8 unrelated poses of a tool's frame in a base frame.
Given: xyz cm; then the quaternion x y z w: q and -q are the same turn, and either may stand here.
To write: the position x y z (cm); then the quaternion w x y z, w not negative. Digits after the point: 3 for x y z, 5 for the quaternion.
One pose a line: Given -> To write
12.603, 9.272, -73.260, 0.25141, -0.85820, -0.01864, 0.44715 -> 12.603, 9.272, -73.260, 0.44715, 0.25141, -0.85820, -0.01864
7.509, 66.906, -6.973, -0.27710, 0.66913, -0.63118, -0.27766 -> 7.509, 66.906, -6.973, 0.27766, 0.27710, -0.66913, 0.63118
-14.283, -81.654, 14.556, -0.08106, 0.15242, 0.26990, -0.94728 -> -14.283, -81.654, 14.556, 0.94728, 0.08106, -0.15242, -0.26990
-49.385, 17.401, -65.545, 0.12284, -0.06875, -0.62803, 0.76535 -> -49.385, 17.401, -65.545, 0.76535, 0.12284, -0.06875, -0.62803
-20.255, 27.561, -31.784, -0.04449, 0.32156, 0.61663, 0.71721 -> -20.255, 27.561, -31.784, 0.71721, -0.04449, 0.32156, 0.61663
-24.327, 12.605, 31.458, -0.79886, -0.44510, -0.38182, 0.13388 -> -24.327, 12.605, 31.458, 0.13388, -0.79886, -0.44510, -0.38182
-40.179, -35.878, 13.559, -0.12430, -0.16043, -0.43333, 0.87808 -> -40.179, -35.878, 13.559, 0.87808, -0.12430, -0.16043, -0.43333
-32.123, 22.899, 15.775, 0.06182, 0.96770, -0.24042, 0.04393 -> -32.123, 22.899, 15.775, 0.04393, 0.06182, 0.96770, -0.24042
